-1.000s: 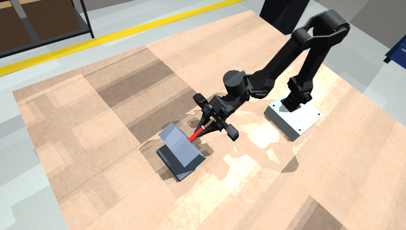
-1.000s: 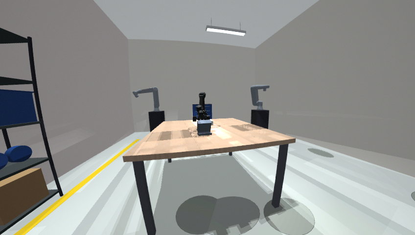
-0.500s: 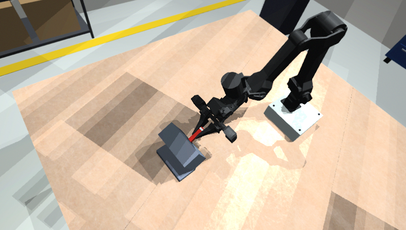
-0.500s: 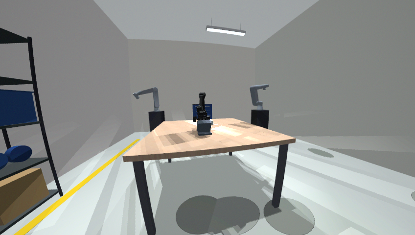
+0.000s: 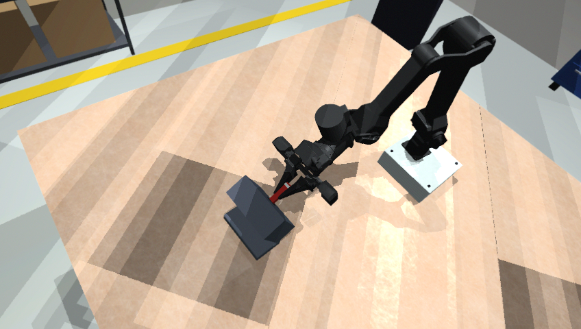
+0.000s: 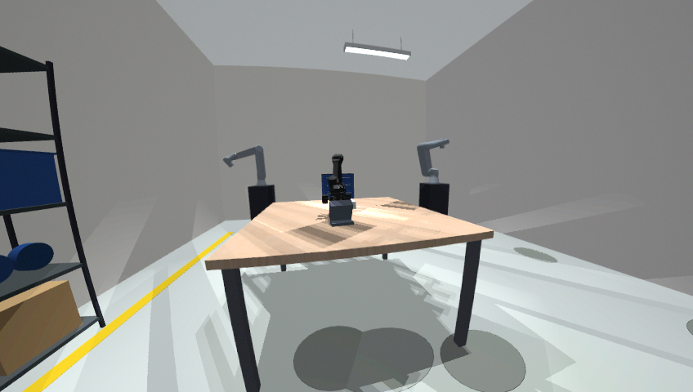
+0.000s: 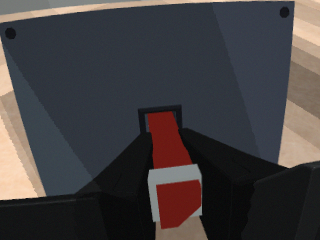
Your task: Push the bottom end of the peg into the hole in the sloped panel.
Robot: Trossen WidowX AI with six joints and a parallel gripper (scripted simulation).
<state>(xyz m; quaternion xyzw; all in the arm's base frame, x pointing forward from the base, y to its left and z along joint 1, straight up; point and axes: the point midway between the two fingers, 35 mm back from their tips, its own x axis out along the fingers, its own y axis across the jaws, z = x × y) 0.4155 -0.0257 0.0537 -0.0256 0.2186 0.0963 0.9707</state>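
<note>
The red square peg is 20 mm behind my gripper tip and 10 mm above it. From my gripper tip the other things lie so: dark base plate: 90 mm below, 60 mm ahead, 10 mm to the left; sloped panel: 40 mm ahead, 20 mm below, 10 mm to the left.
</note>
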